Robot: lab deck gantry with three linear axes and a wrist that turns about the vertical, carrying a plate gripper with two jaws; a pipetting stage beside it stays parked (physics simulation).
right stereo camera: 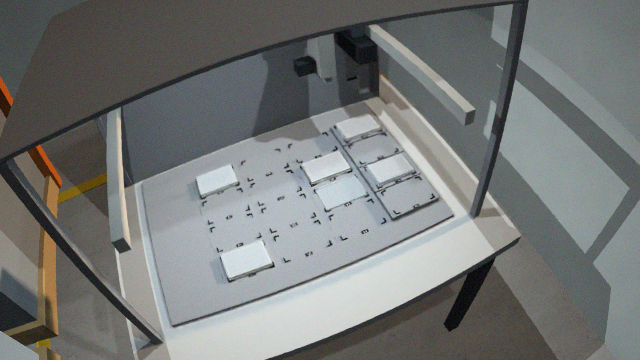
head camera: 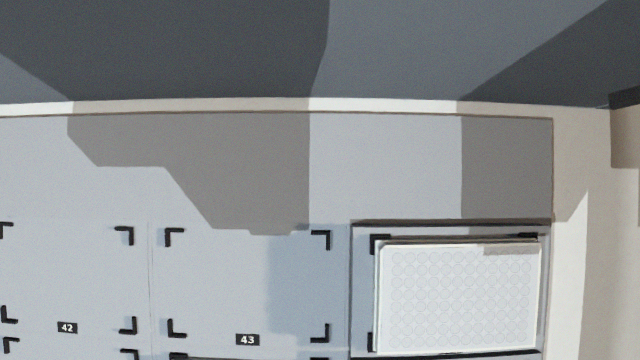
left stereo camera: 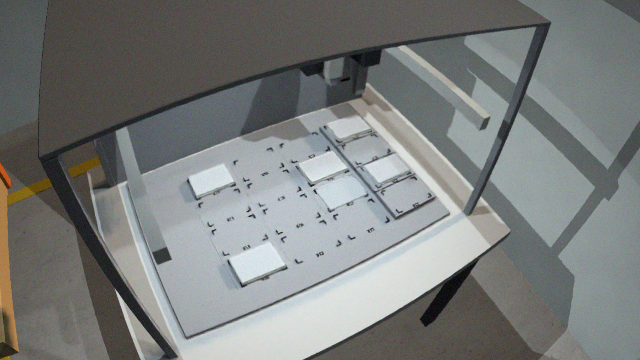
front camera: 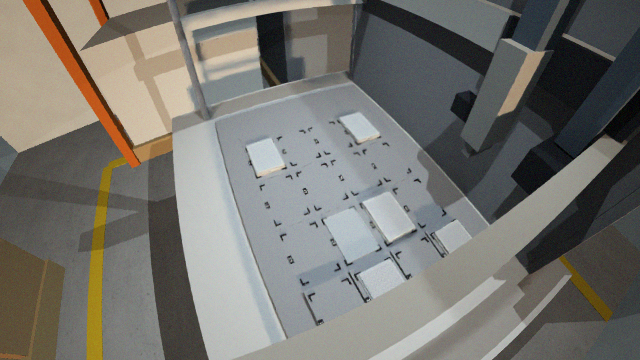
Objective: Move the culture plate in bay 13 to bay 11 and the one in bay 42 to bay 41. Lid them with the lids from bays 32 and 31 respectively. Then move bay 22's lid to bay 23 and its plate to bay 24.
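Places are measured from the robot's base along level axes (x right, y ahead, z up), in millimetres.
Pixels of known places: gripper, between the fingertips: (right stereo camera: pixel 357 85) (left stereo camera: pixel 351 86); robot's base, origin of its link: (right stereo camera: pixel 230 281) (left stereo camera: pixel 242 286) (front camera: pixel 246 149).
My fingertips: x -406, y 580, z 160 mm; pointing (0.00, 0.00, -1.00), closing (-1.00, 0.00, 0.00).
Observation:
For each thing: its top centre in the pictures, then the offset to it from my fingertips.
- thin pale lid, centre of its top: (front camera: pixel 351 233) (right stereo camera: pixel 341 191) (left stereo camera: pixel 341 191) dx +256, dy -188, dz -152 mm
- unlidded plate, centre of its top: (front camera: pixel 389 289) (right stereo camera: pixel 390 167) (left stereo camera: pixel 387 167) dx +256, dy -24, dz -131 mm
A lidded plate (front camera: pixel 266 156) (left stereo camera: pixel 256 263) (right stereo camera: pixel 246 259) sits in bay 11. Another lidded plate (front camera: pixel 359 126) (left stereo camera: pixel 210 179) (right stereo camera: pixel 217 179) sits in bay 41. A thin pale lid (front camera: pixel 351 234) (left stereo camera: pixel 342 191) (right stereo camera: pixel 342 191) lies alone in bay 23. An unlidded plate (front camera: pixel 382 277) (left stereo camera: pixel 386 169) (right stereo camera: pixel 390 169) sits in raised bay 24. Bays 13, 42, 22, 31 and 32 hold no labware. My gripper (left stereo camera: pixel 352 86) (right stereo camera: pixel 356 85) is raised high at the back right, empty, its near jaw under the body's near end; its far jaw is hard to make out. The front beam hides its jaws in the front view.
One plate (front camera: pixel 389 216) (left stereo camera: pixel 321 166) (right stereo camera: pixel 326 167) stands in bay 33, behind the lid. Another plate (front camera: pixel 451 236) (head camera: pixel 460 295) (left stereo camera: pixel 349 127) (right stereo camera: pixel 357 127) stands in raised bay 44. The parked pipetting stage (front camera: pixel 505 100) (left stereo camera: pixel 334 70) (right stereo camera: pixel 325 57) hangs left of my gripper.

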